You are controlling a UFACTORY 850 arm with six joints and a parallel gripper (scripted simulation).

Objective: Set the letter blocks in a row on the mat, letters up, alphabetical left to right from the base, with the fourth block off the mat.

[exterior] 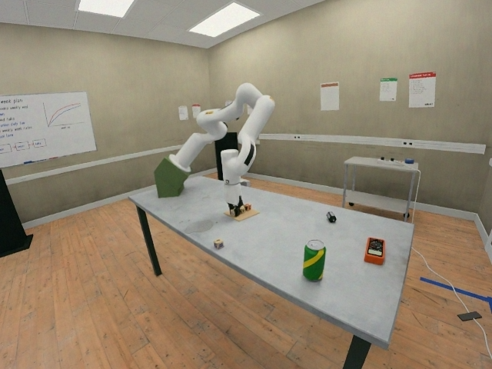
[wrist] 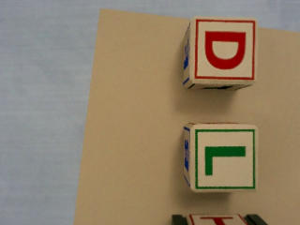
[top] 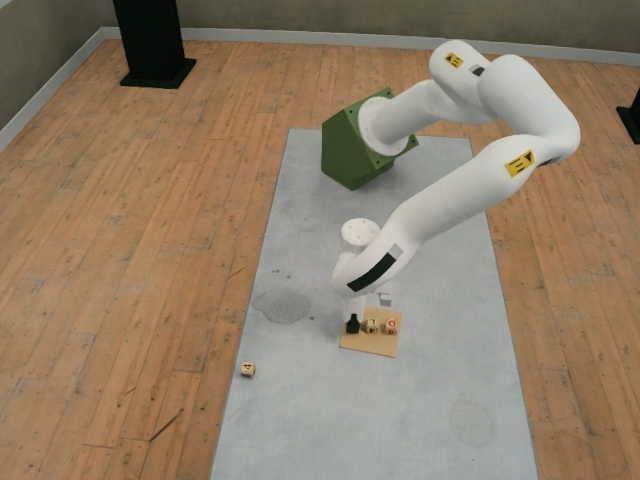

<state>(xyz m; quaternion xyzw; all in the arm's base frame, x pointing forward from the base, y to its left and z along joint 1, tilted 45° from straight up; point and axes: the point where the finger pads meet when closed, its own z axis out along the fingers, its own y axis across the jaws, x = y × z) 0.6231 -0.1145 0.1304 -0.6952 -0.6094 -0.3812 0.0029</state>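
The tan square mat lies 5 cm to the left of my hand and 3 cm below it. From my hand the other things lie so: block marked 4: 17 cm ahead, 23 cm to the right, 1 cm below; green can: 54 cm ahead, 13 cm to the right, 3 cm above; small black object: 42 cm ahead, 25 cm to the left, 1 cm below.
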